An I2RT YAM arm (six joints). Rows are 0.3 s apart.
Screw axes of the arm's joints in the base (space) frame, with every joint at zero. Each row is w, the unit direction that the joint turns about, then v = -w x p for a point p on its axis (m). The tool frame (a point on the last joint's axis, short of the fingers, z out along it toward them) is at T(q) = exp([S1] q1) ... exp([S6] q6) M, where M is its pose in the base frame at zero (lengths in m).
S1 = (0, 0, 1, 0.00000, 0.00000, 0.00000)
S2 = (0, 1, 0, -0.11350, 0.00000, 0.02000)
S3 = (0, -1, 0, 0.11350, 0.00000, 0.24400)
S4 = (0, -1, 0, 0.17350, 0.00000, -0.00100)
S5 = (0, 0, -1, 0.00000, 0.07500, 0.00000)
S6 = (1, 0, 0, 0.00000, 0.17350, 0.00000)
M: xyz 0.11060 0.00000 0.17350 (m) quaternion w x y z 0.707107 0 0.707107 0
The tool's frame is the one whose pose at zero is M.
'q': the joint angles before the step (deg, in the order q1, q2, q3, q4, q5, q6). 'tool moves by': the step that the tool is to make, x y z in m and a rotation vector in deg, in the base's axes. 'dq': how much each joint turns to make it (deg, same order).
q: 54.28 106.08 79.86 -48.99 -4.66 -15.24
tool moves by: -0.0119 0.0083 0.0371 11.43 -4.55 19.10
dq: 1.44 -4.69 1.09 3.79 -8.62 -15.85
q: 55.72 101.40 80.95 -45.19 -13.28 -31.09
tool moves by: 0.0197 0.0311 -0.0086 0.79 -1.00 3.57
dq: 0.08 8.13 8.34 0.18 -1.10 -3.43
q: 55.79 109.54 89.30 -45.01 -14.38 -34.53
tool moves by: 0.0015 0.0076 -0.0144 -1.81 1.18 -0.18
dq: 0.45 2.74 0.83 -0.11 0.28 0.58
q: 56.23 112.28 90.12 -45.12 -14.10 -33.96
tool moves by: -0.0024 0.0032 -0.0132 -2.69 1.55 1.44
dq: 0.51 2.01 0.33 -1.66 -0.15 -0.97
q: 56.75 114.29 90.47 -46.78 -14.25 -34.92
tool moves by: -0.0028 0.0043 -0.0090 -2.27 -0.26 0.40
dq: 0.77 1.50 0.39 -0.68 1.49 -0.11
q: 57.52 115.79 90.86 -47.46 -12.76 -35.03
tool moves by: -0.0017 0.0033 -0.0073 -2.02 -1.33 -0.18
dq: 0.64 1.10 0.11 0.01 2.34 0.13
